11 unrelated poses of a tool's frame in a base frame.
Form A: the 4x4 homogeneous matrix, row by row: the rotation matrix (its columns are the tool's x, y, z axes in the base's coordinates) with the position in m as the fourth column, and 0 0 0 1 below. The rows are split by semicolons.
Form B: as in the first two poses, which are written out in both.
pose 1, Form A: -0.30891 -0.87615 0.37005 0.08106; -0.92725 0.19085 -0.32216 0.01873; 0.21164 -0.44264 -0.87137 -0.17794; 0 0 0 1
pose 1, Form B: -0.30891 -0.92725 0.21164 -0.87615 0.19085 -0.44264 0.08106 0.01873 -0.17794
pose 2, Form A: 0.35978 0.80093 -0.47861 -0.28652; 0.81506 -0.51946 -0.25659 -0.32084; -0.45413 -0.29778 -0.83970 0.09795; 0 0 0 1
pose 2, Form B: 0.35978 0.81506 -0.45413 0.80093 -0.51946 -0.29778 -0.28652 -0.32084 0.09795
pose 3, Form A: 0.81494 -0.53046 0.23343 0.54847; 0.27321 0.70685 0.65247 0.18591; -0.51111 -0.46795 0.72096 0.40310; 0 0 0 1
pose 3, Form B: 0.81494 0.27321 -0.51111 -0.53046 0.70685 -0.46795 0.54847 0.18591 0.40310
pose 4, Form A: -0.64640 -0.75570 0.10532 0.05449; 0.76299 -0.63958 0.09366 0.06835; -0.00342 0.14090 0.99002 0.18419; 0 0 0 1
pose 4, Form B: -0.64640 0.76299 -0.00342 -0.75570 -0.63958 0.14090 0.05449 0.06835 0.18419
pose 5, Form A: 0.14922 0.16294 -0.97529 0.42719; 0.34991 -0.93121 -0.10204 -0.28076; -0.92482 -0.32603 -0.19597 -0.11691; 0 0 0 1
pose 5, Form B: 0.14922 0.34991 -0.92482 0.16294 -0.93121 -0.32603 0.42719 -0.28076 -0.11691
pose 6, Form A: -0.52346 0.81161 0.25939 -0.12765; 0.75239 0.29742 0.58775 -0.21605; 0.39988 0.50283 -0.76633 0.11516; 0 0 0 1
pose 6, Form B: -0.52346 0.75239 0.39988 0.81161 0.29742 0.50283 -0.12765 -0.21605 0.11516
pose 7, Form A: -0.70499 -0.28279 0.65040 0.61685; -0.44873 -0.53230 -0.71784 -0.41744; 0.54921 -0.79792 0.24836 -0.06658; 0 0 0 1
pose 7, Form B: -0.70499 -0.44873 0.54921 -0.28279 -0.53230 -0.79792 0.61685 -0.41744 -0.06658
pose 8, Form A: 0.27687 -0.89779 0.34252 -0.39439; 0.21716 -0.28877 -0.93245 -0.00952; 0.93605 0.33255 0.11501 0.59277; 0 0 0 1
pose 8, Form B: 0.27687 0.21716 0.93605 -0.89779 -0.28877 0.33255 -0.39439 -0.00952 0.59277
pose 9, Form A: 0.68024 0.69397 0.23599 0.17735; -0.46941 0.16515 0.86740 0.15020; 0.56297 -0.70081 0.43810 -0.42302; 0 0 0 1
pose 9, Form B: 0.68024 -0.46941 0.56297 0.69397 0.16515 -0.70081 0.17735 0.15020 -0.42302
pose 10, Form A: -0.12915 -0.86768 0.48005 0.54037; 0.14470 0.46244 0.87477 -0.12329; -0.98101 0.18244 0.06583 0.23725; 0 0 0 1
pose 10, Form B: -0.12915 0.14470 -0.98101 -0.86768 0.46244 0.18244 0.54037 -0.12329 0.23725
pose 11, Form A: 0.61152 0.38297 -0.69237 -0.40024; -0.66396 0.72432 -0.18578 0.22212; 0.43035 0.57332 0.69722 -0.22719; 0 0 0 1
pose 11, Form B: 0.61152 -0.66396 0.43035 0.38297 0.72432 0.57332 -0.40024 0.22212 -0.22719
